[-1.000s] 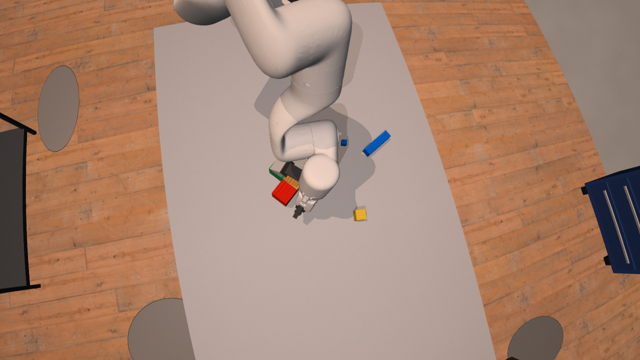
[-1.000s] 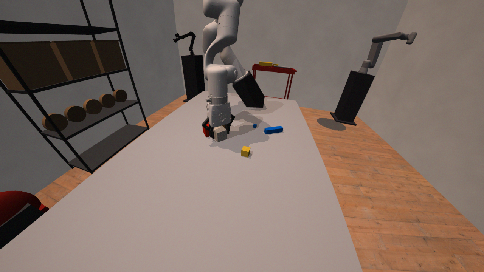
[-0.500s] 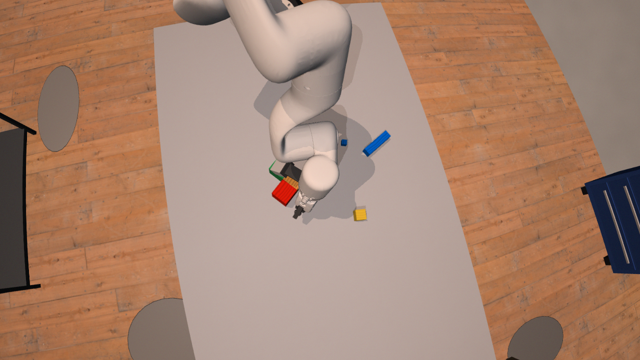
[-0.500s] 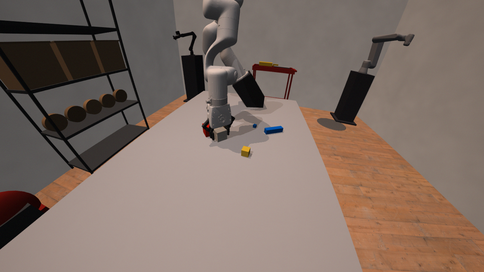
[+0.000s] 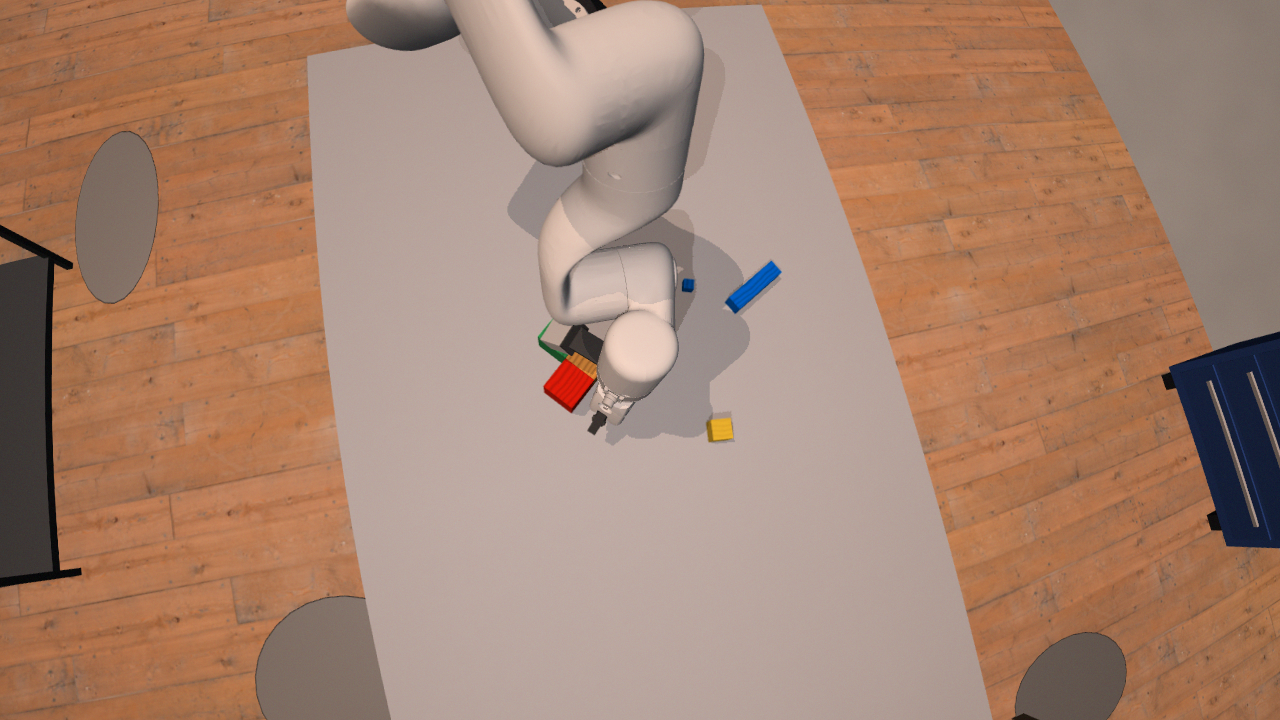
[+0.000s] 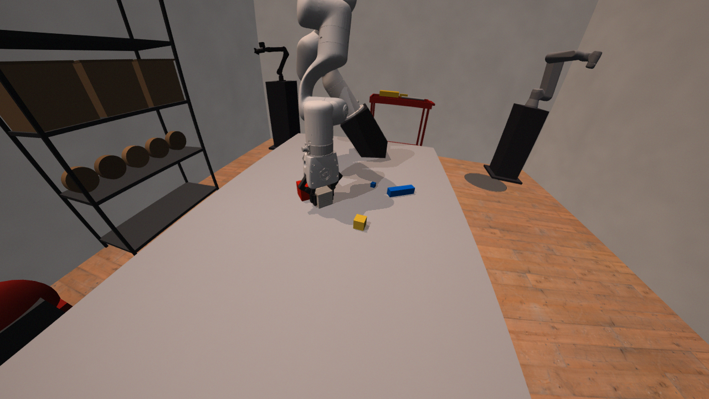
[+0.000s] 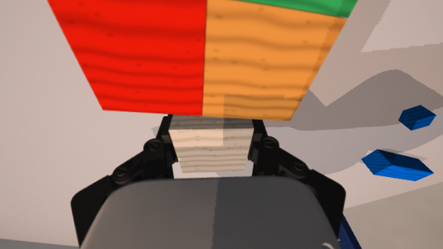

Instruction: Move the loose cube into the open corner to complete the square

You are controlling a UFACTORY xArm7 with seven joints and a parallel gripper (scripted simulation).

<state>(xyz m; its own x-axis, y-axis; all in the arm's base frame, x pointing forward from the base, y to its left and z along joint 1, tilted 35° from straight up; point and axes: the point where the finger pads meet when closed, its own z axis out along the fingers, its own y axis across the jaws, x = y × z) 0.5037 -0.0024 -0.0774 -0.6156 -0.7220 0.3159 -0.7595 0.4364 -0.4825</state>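
Now: the white cube right at my hand. From my hand the other things lie so: red cube: 7 cm to the right, 2 cm behind; orange cube: 5 cm behind, 3 cm to the right; green cube: 9 cm behind, 7 cm to the right.
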